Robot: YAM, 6 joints.
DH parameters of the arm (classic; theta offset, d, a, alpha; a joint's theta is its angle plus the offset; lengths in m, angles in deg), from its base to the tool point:
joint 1: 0 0.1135 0.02 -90
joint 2: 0 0 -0.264 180
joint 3: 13.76 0 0.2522 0
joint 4: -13.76 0 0.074 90
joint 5: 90 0 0 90
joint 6: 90 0.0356 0 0
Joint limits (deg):
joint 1: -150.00..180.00
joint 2: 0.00..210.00
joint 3: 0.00..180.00
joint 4: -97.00..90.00
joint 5: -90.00..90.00
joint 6: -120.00..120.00
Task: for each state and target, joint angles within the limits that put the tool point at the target. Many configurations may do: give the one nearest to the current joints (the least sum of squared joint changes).
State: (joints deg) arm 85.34 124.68 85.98 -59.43 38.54 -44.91
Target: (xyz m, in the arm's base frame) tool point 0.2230 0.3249 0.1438
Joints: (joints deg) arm 58.90 123.05 88.36 -58.80 40.49 -44.91
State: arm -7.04 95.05 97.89 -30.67 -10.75 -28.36
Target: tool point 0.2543 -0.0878 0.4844
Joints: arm -20.28 75.95 96.76 -35.84 -9.32 -28.36
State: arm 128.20 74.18 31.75 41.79 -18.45 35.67
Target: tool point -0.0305 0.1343 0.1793
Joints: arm 97.59 26.64 0.00 28.58 -20.55 35.67
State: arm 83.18 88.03 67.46 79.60 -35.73 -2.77
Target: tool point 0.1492 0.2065 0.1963
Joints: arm 49.50 85.65 19.22 77.68 -35.48 -2.77
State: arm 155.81 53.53 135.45 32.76 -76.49 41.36
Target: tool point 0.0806 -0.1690 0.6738
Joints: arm 125.56 61.14 146.60 29.03 -66.71 41.36
